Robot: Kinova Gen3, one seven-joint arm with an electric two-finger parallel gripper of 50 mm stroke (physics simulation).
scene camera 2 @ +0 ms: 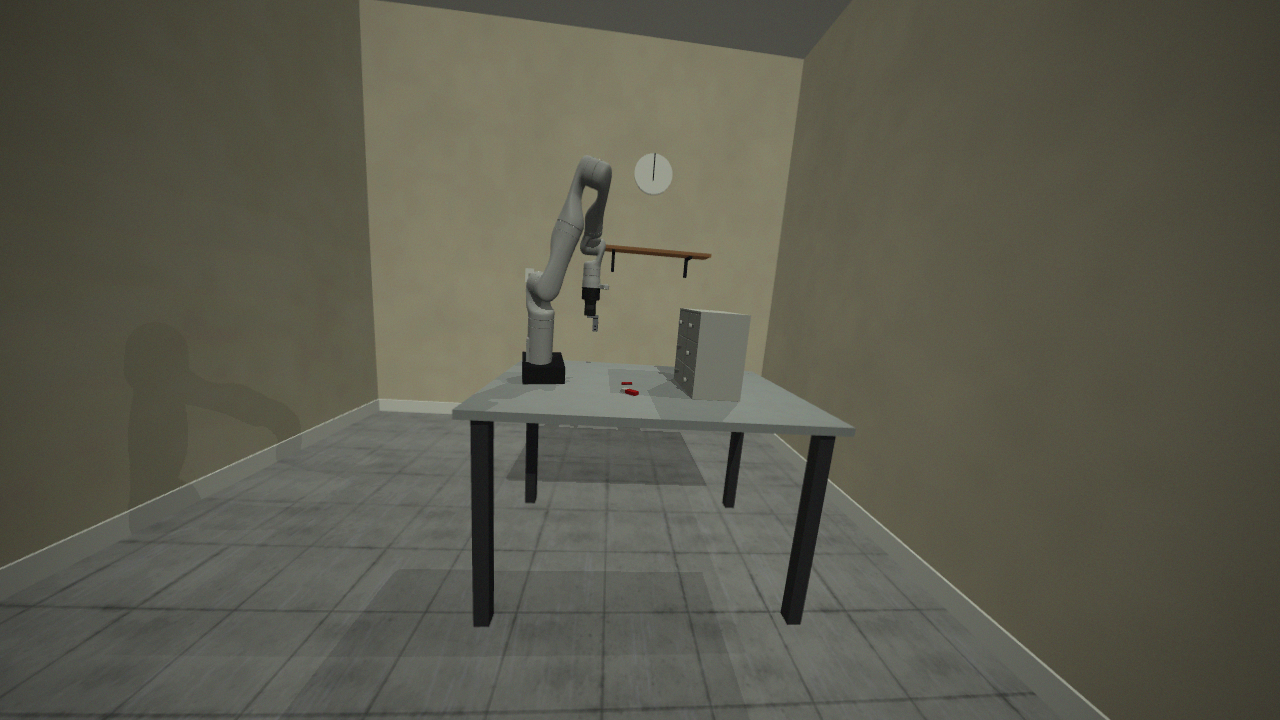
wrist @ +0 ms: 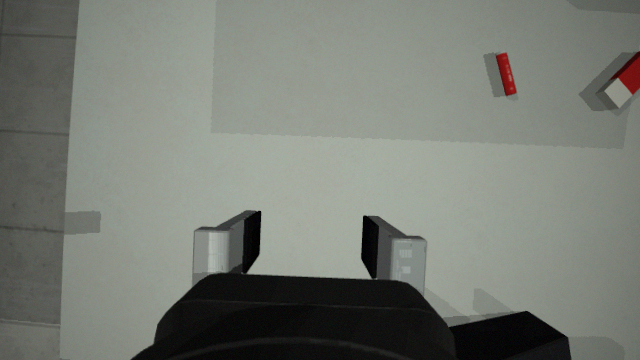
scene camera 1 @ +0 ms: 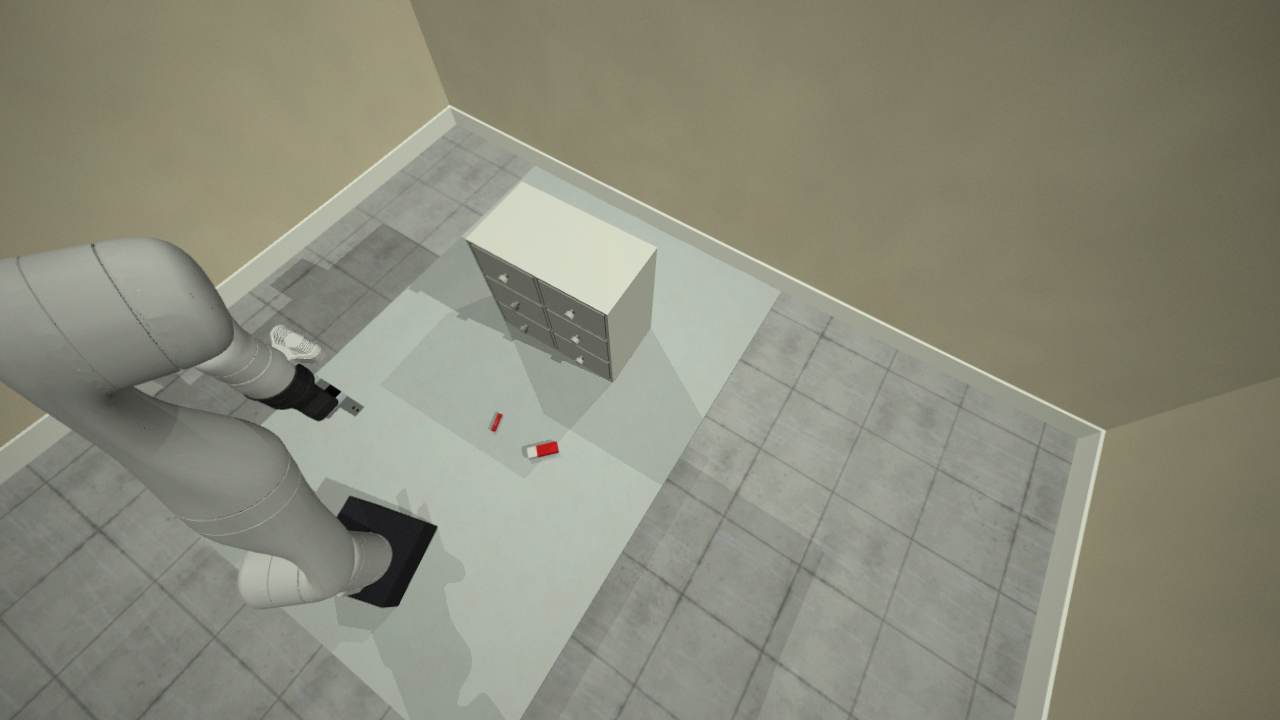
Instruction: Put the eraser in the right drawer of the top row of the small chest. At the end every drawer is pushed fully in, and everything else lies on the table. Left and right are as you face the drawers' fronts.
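Frame: origin at the arm's base, x ahead, y left, z up, level; millimetres.
Seen in the pictures: gripper, fingertip midpoint: [scene camera 2: 595,330] [wrist: 311,235] [scene camera 1: 347,403]; arm's base, link origin: [scene camera 2: 539,359] [scene camera 1: 364,559].
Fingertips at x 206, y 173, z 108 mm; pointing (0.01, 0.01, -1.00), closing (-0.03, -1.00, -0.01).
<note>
Pixels of each thing's middle, then the offset from my fingertips to it. Level surfaces: height alone.
- eraser, body centre: [wrist: 628,79] [scene camera 1: 542,450] [scene camera 2: 629,391] dz -180, dx +133, dy -315 mm
- table, surface height: dz -186 mm
- small chest, body centre: [scene camera 1: 570,289] [scene camera 2: 707,350] dz -31, dx +445, dy -201 mm
- small red cylinder, body centre: [wrist: 505,72] [scene camera 1: 497,421] [scene camera 2: 627,383] dz -181, dx +135, dy -187 mm
The eraser [scene camera 1: 542,449] [scene camera 2: 631,392] [wrist: 628,82], a red block with a white end, lies flat on the table [scene camera 1: 501,573] [scene camera 2: 554,402]; the wrist view cuts it off at the right edge. The small chest [scene camera 1: 563,241] [scene camera 2: 721,358] is white with grey fronts, two columns of three drawers. Its top right drawer [scene camera 1: 588,315] and the others look pushed in. My gripper [scene camera 1: 343,400] [scene camera 2: 594,324] [wrist: 311,235] is open and empty, pointing down high above the table, on the far side of the eraser from scene camera 2.
A small red cylinder [scene camera 1: 495,421] [scene camera 2: 626,383] [wrist: 506,74] lies between the eraser and the gripper's side of the table. The arm's black base [scene camera 1: 407,555] [scene camera 2: 543,368] stands on the table opposite the chest. The table's edge runs along the left in the wrist view.
</note>
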